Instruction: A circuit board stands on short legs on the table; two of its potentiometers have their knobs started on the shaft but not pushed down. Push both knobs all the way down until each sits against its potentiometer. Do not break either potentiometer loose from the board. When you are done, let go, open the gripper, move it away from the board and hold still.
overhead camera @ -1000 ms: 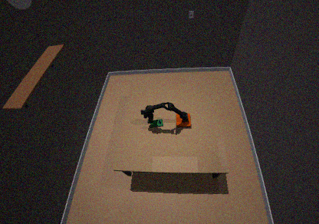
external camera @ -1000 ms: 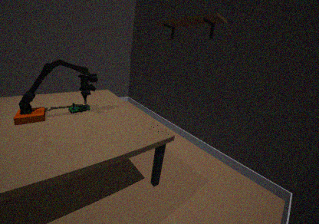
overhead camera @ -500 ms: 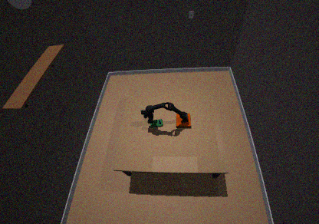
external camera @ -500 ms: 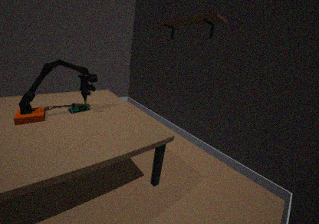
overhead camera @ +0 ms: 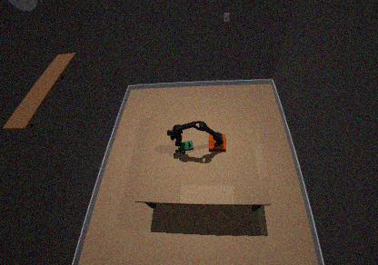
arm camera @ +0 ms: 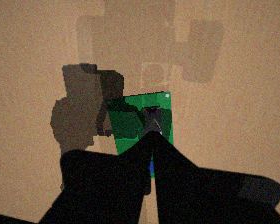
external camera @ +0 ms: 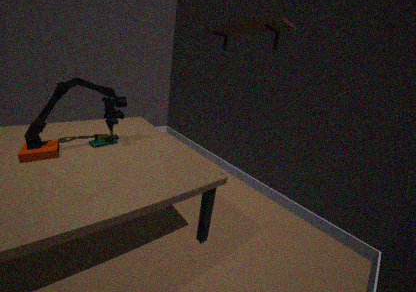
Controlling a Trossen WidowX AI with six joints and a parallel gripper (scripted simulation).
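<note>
Right now my gripper tip is 10 mm above the grey knob.
</note>
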